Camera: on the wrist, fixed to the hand. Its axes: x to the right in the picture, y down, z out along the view.
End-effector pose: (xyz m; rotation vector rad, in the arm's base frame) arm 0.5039 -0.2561 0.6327 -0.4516 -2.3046 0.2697
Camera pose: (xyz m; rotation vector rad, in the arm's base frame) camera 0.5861 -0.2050 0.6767 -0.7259 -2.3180 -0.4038
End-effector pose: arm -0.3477 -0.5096 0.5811 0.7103 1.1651 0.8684
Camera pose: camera -0.4485 -0.4846 0.6036 0.2277 0.8899 1.1517
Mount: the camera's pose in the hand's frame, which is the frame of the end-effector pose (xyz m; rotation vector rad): -0.0046 0.0521 -0.0925 -0.5670 0.0419 0.0001
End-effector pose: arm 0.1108 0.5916 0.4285 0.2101 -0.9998 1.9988
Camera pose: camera 0.0935 0.6393 0.3351 -0.1408 -1.4867 1.6326
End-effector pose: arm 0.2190 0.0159 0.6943 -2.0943 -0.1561 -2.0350
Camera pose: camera 0.1405 -0.0554 0.6873 2.0748 -0.4297 2.0575
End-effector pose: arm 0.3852 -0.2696 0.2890 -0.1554 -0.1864 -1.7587
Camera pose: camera 0.4371 -0.2946 0.1997 -0.5260 0.3489 -1.7740
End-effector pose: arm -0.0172 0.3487 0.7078 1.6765 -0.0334 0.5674
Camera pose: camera -0.0706 0.4236 0.7610 1.1130 -0.1502 0.5320
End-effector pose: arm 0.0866 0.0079 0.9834 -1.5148 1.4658 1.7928
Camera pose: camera 0.0921 -0.0907 1.0227 -1.8067 1.0111 2.3164
